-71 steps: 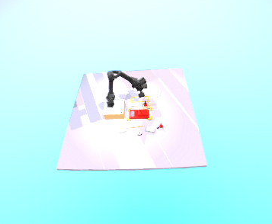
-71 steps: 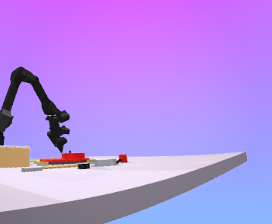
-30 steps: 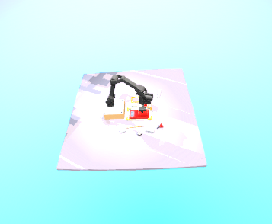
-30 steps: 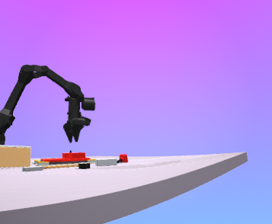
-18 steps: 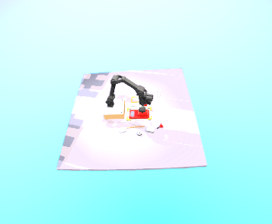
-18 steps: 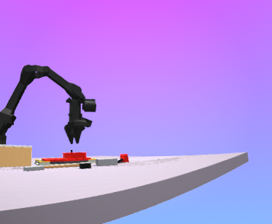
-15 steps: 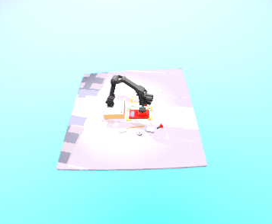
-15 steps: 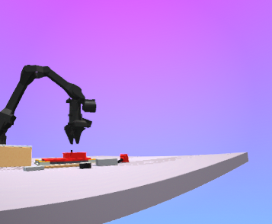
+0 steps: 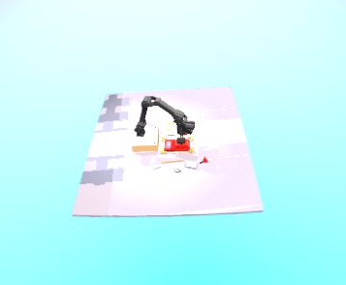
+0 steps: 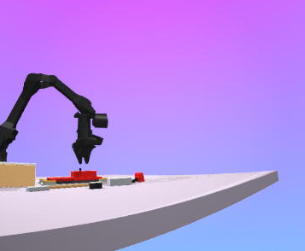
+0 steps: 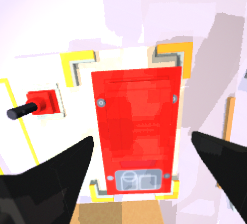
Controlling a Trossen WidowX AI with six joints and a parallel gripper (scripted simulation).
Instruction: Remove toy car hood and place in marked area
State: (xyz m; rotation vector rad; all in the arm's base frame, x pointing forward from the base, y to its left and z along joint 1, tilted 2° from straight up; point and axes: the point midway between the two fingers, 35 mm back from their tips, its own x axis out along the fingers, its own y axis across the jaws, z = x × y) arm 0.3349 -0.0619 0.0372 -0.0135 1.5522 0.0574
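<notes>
Right now my gripper tip is 4 cm above the red hood. From my gripper tip the other things lie so: black wheel 2 cm behind, 22 cm to the right, 7 cm below.
</notes>
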